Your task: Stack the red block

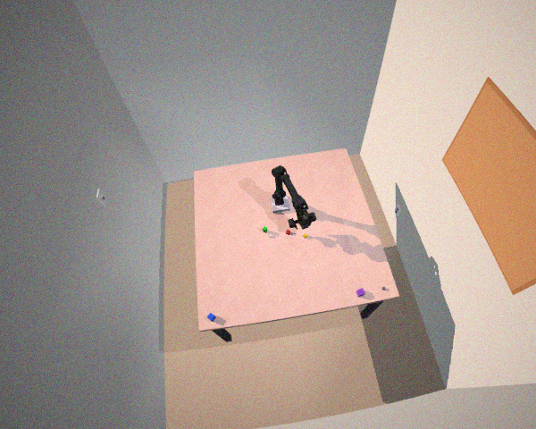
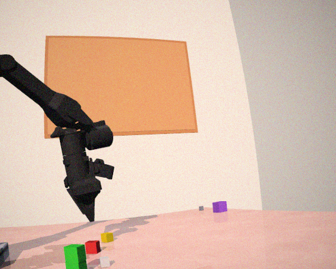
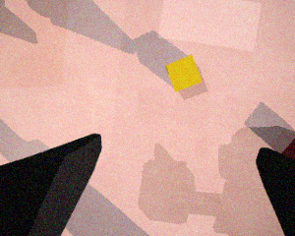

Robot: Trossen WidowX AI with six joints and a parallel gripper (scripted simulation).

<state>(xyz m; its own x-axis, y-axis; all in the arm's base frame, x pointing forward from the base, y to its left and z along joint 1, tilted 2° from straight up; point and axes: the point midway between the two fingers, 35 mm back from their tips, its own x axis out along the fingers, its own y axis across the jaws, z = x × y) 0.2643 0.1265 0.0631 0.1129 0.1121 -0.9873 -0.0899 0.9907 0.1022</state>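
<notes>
Right now the red block is 110 mm to the right of my gripper tip, 50 mm below it and 10 mm behind it. The rest, counted from my gripper tip: yellow block (50 mm below, 40 mm ahead, 10 mm to the left); purple block (510 mm ahead, 280 mm to the left, 50 mm below); small white block (230 mm to the right, 60 mm below).
</notes>
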